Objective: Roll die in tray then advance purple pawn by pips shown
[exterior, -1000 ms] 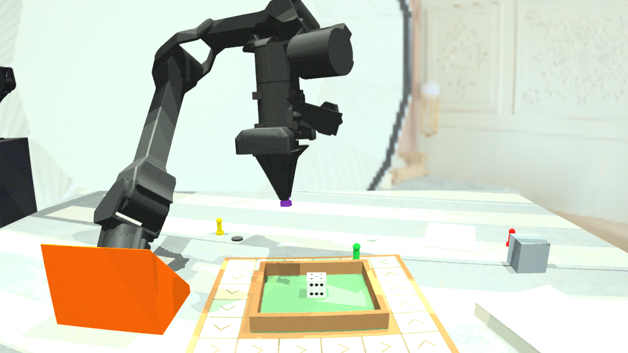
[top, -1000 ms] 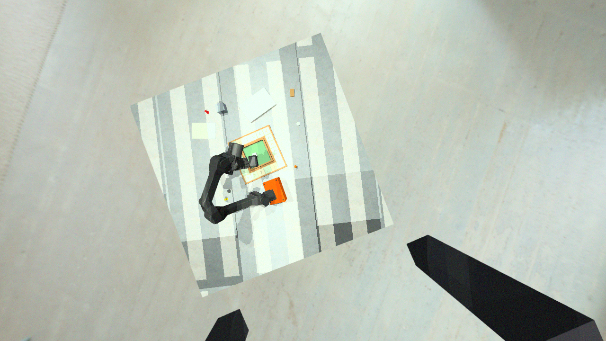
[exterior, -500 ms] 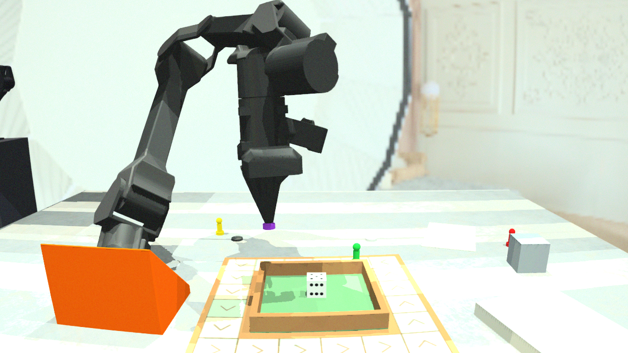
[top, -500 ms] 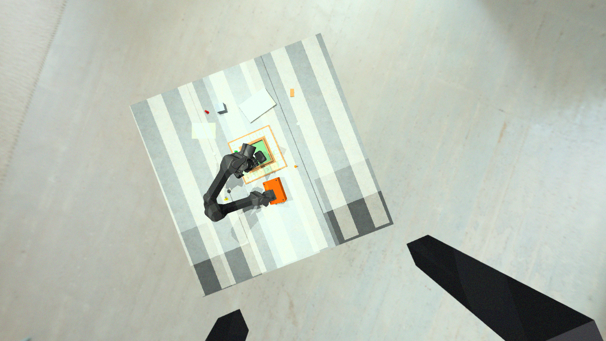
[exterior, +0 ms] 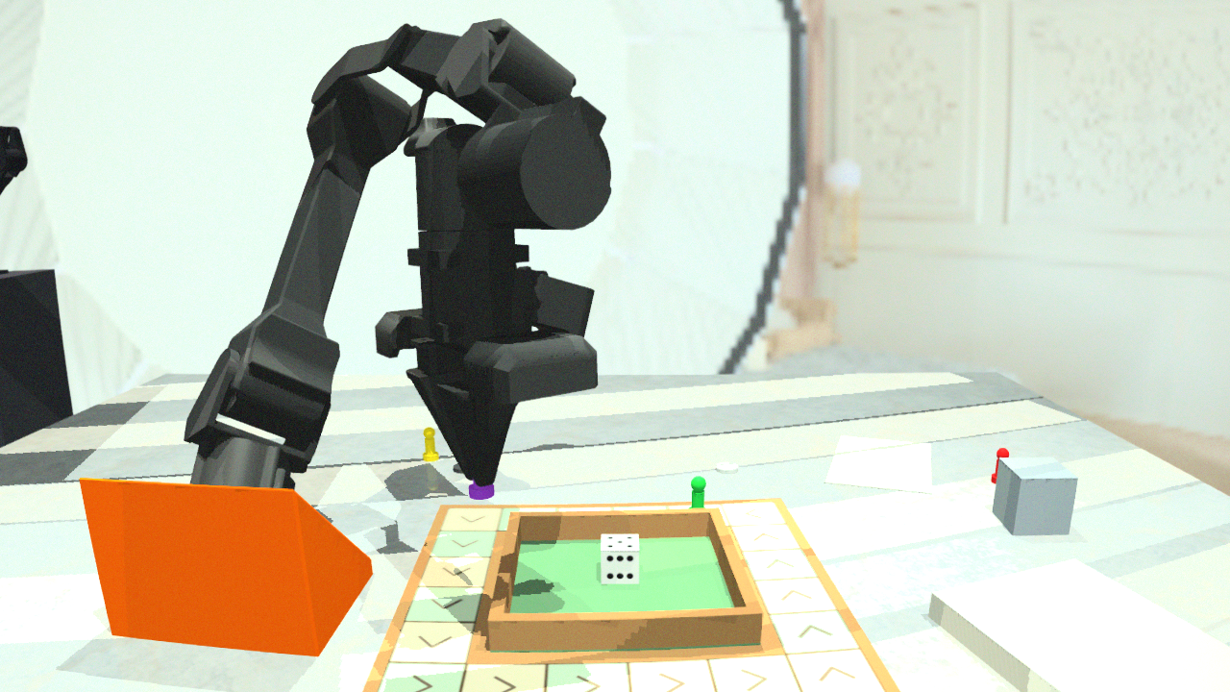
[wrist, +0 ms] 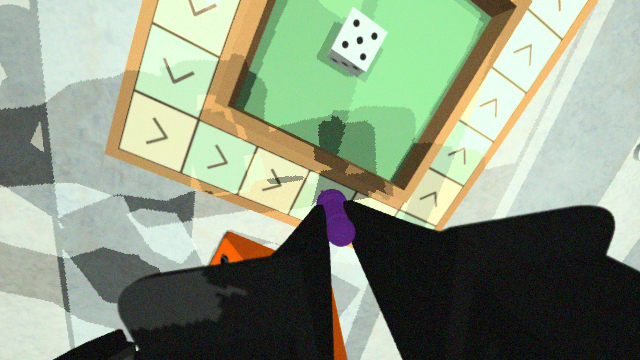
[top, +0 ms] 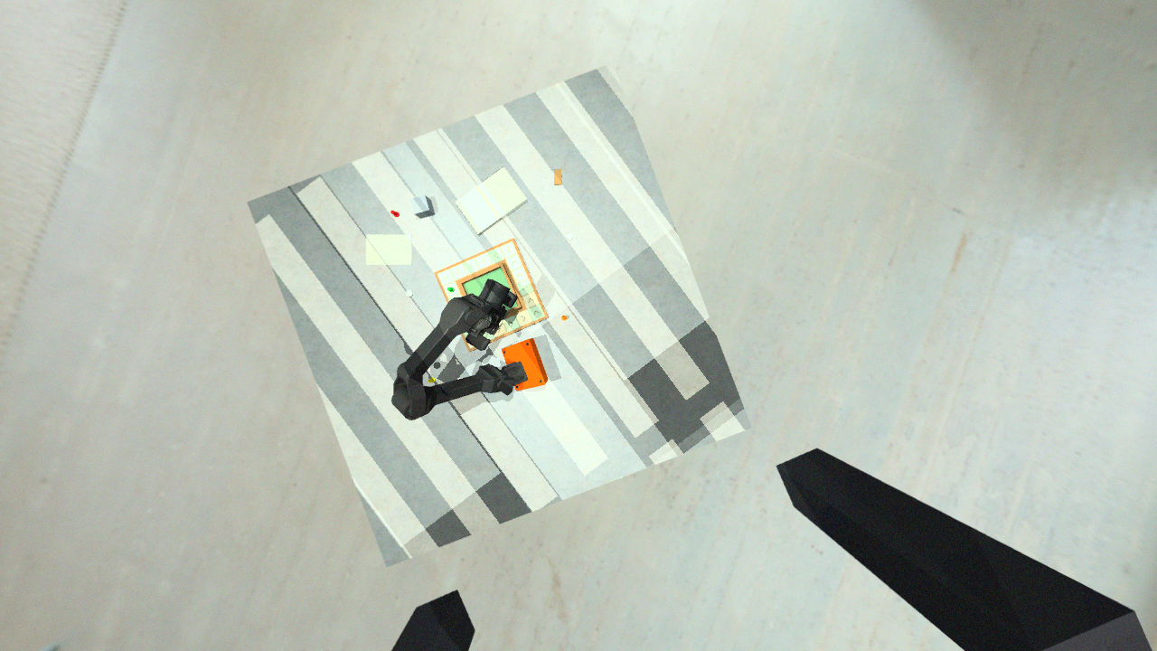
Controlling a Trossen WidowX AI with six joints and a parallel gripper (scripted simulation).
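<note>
The die is 9 cm ahead of my gripper tip, 2 cm to the left of it and 6 cm below it. Round my gripper tip: purple pawn: 1 cm above; black disc: 5 cm behind, 27 cm to the left, 9 cm below; green pawn: 15 cm ahead, 12 cm to the left, 6 cm below.
</note>
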